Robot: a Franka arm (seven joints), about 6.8 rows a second.
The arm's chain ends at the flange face. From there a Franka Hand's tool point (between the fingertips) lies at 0.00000 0.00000 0.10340 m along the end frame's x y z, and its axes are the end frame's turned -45 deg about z.
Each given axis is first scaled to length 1.
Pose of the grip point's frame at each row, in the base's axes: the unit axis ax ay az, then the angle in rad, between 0 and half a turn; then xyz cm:
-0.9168 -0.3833 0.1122 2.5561 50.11 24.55 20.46
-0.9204 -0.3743 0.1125 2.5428 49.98 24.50 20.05
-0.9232 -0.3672 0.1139 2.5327 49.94 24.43 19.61
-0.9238 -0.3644 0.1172 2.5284 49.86 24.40 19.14
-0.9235 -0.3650 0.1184 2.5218 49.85 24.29 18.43
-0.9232 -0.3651 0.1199 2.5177 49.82 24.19 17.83
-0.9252 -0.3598 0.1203 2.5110 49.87 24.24 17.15
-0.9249 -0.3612 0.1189 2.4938 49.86 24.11 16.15
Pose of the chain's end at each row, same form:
-0.9766 -0.0032 0.2152 2.6867 54.25 20.13 28.84
-0.9759 0.0063 0.2181 2.6747 54.12 19.93 28.35
-0.9751 0.0138 0.2213 2.6664 54.09 19.76 27.85
-0.9742 0.0165 0.2251 2.6649 54.06 19.71 27.34
-0.9737 0.0159 0.2274 2.6598 54.09 19.55 26.58
-0.9732 0.0157 0.2296 2.6571 54.10 19.43 25.95
-0.9727 0.0212 0.2313 2.6512 54.14 19.41 25.23
-0.9722 0.0198 0.2334 2.6344 54.16 19.14 24.13

